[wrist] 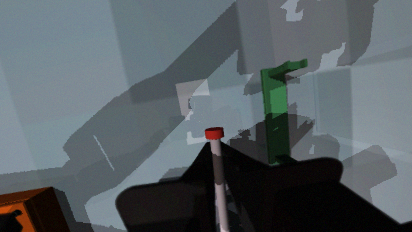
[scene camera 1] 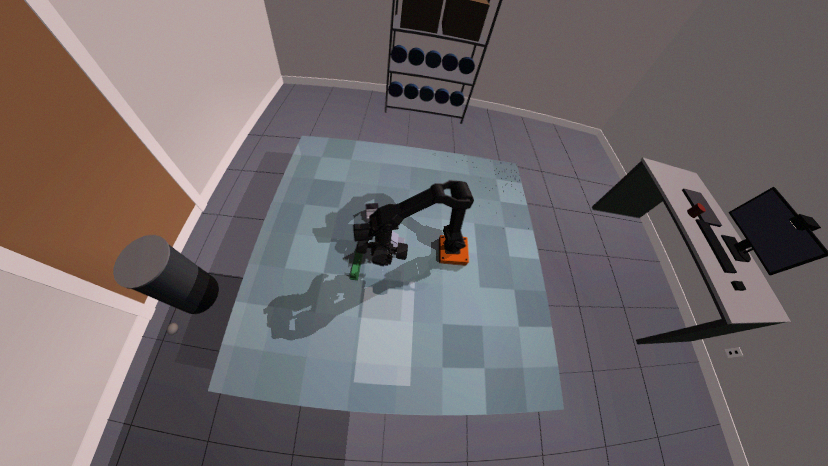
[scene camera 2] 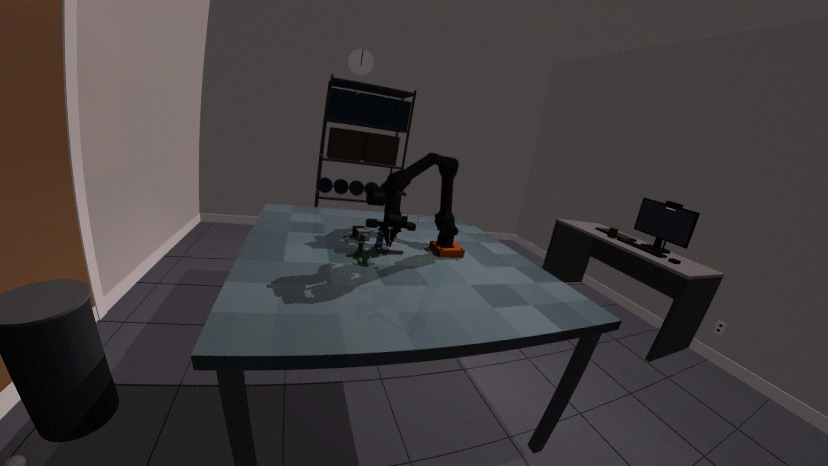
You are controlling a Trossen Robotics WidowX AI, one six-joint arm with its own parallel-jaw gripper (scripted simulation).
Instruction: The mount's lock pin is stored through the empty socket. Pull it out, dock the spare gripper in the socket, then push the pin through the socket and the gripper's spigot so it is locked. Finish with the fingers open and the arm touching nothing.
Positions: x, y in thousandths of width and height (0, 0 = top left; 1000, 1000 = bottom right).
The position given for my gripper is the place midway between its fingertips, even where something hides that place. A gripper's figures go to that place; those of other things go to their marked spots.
My gripper (wrist: 518, 627): 0.11 m from the lens. A green bracket (wrist: 664, 347): 0.18 m from the lens.
